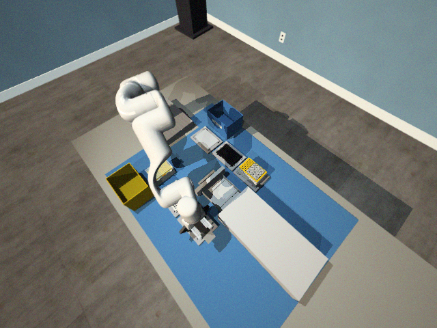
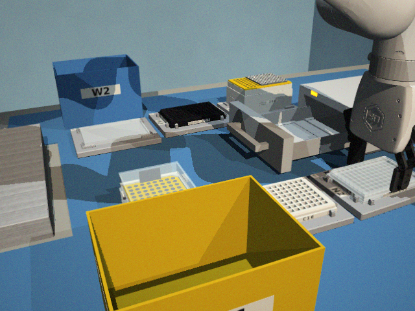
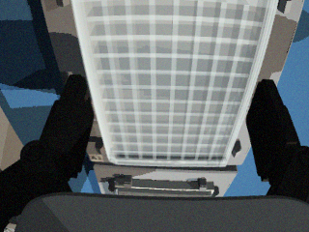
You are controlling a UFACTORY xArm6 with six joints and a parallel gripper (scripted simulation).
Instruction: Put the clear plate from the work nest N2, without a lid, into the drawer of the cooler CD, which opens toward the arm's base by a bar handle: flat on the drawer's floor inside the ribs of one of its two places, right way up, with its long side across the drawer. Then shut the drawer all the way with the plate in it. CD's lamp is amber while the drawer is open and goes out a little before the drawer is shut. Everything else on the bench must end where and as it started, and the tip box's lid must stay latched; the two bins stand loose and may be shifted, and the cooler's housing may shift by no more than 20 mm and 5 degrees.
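Now: hand 10 mm above the clear plate. From my hand the other things lie so: nest N2 (30 mm below); drawer (190 mm to the left, 30 mm ahead, 10 mm below); white well plate (170 mm behind, 10 mm to the left, 10 mm below).
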